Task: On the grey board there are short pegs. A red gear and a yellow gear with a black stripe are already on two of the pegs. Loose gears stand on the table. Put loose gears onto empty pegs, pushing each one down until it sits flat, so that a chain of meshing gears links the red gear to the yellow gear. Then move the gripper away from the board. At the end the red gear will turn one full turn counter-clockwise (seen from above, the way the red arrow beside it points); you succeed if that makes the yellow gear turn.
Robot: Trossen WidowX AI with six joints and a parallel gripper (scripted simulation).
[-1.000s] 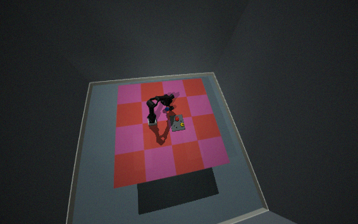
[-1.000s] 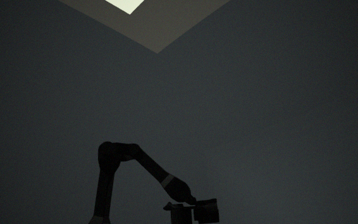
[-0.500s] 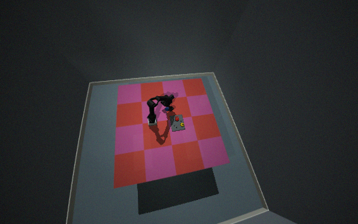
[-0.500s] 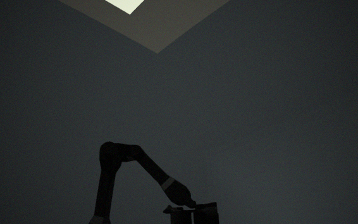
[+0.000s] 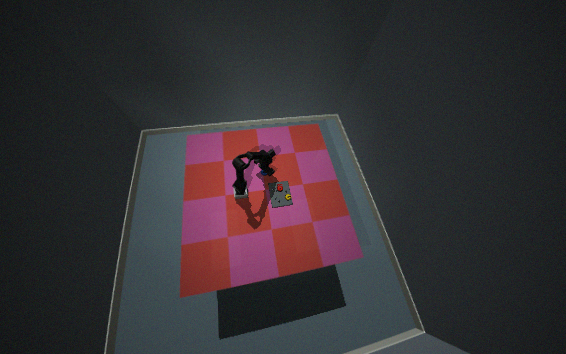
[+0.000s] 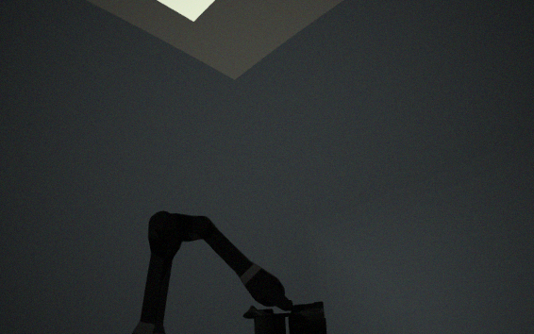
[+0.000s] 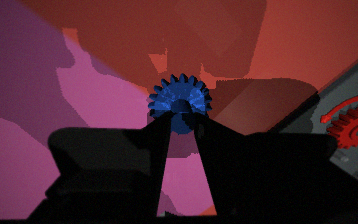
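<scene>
My gripper tip is 230 mm to the left of the yellow gear, 190 mm short of it and 10 mm above it. Also, from my gripper tip: red gear (150 mm to the right, 130 mm ahead, 10 mm below); red arrow (130 mm ahead, 120 mm to the right, 20 mm below); blue gear (10 mm below).
</scene>
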